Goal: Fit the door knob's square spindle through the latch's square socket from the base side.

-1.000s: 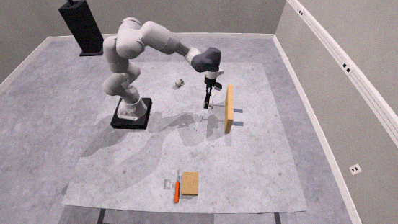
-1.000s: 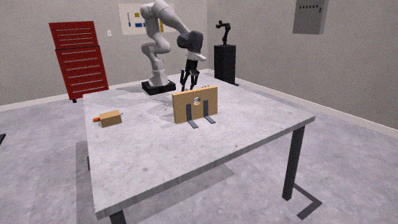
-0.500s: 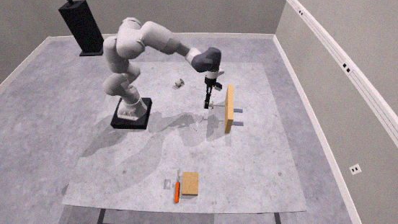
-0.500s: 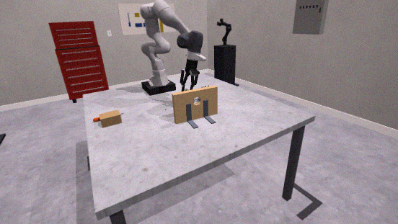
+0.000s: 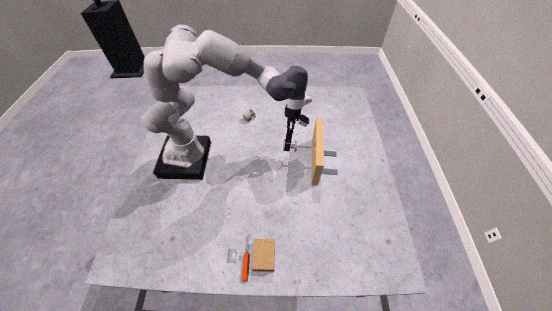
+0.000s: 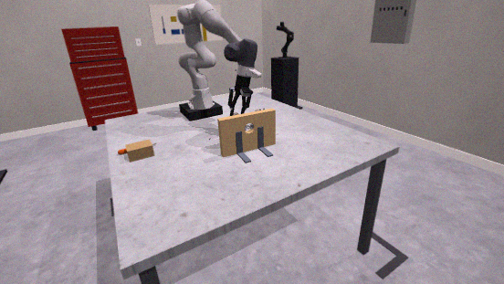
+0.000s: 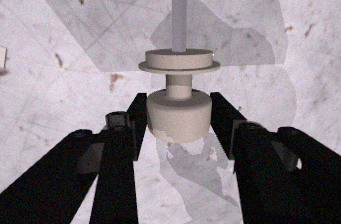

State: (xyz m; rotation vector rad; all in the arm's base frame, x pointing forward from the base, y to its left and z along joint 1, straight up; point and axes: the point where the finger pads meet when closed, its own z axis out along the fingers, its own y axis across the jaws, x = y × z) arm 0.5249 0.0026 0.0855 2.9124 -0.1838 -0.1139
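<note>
Now: the latch socket 150 mm ahead of my hand, 20 mm to the right of it and 20 mm below it. Also, from my hand: wooden block (510 mm to the right, 120 mm below, 120 mm behind); upright wooden panel (150 mm ahead, 40 mm below, 20 mm to the right); pale chip (200 mm to the left, 150 mm below, 70 mm ahead).
</note>
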